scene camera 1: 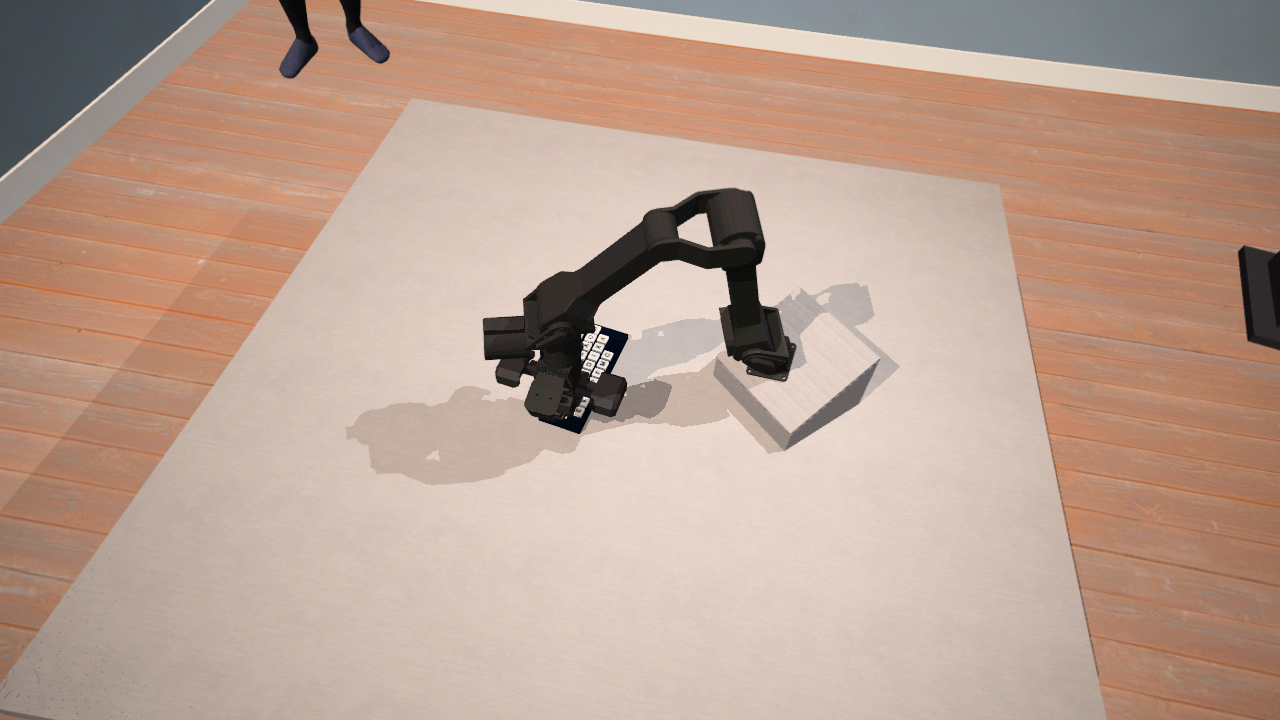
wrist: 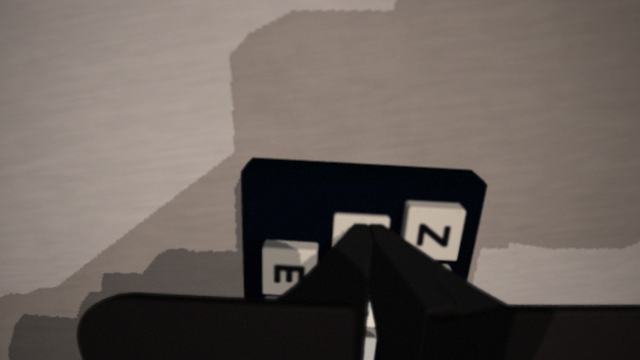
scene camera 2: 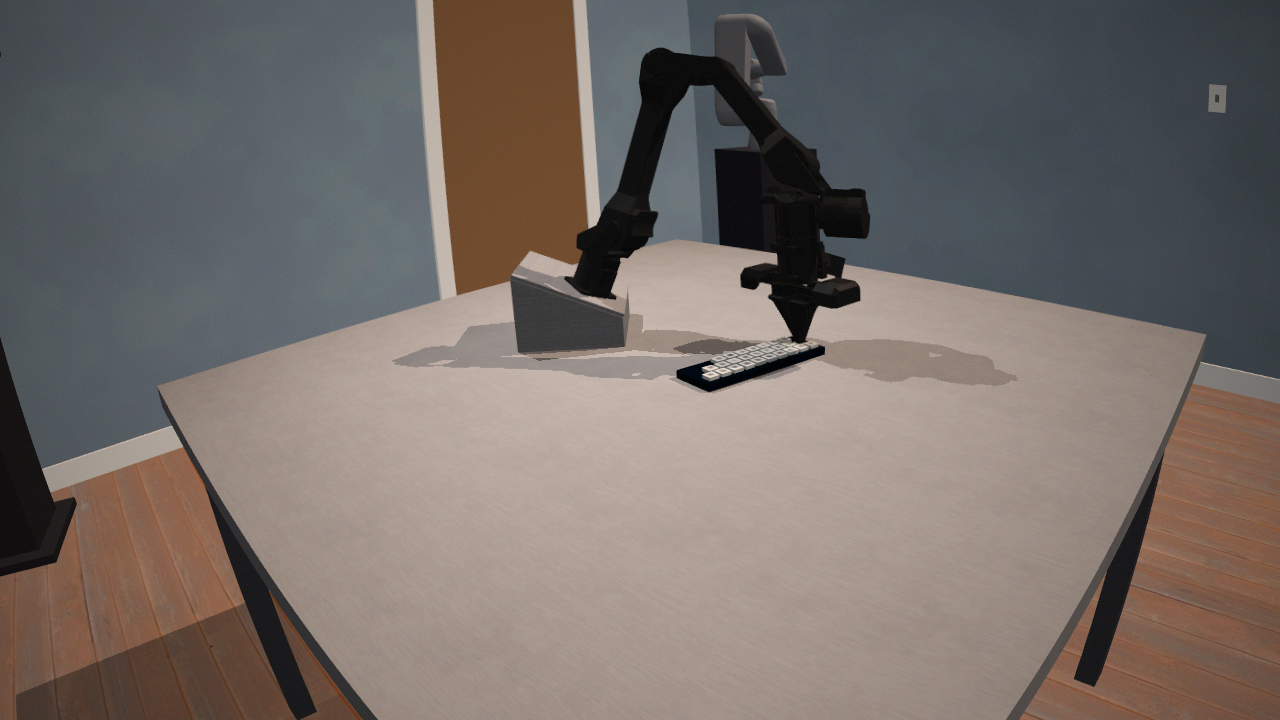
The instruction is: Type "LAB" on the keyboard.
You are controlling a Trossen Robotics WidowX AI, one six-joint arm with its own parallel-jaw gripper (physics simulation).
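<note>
A dark blue keyboard with white keys lies flat on the table. My gripper is shut and empty, pointing down over the keyboard's end farthest from scene camera 2. In the wrist view its tips overlap a white key whose letter they hide; whether they touch it I cannot tell. A Z key is to the right of the tips and an E key to the left. The letters L, A and B cannot be read. In scene camera 1 the arm hides the fingertips and part of the keyboard.
The arm's base stands on a grey wedge block on the pale table. The arm arches from the wedge to the keyboard. A person's feet show on the floor beyond the table.
</note>
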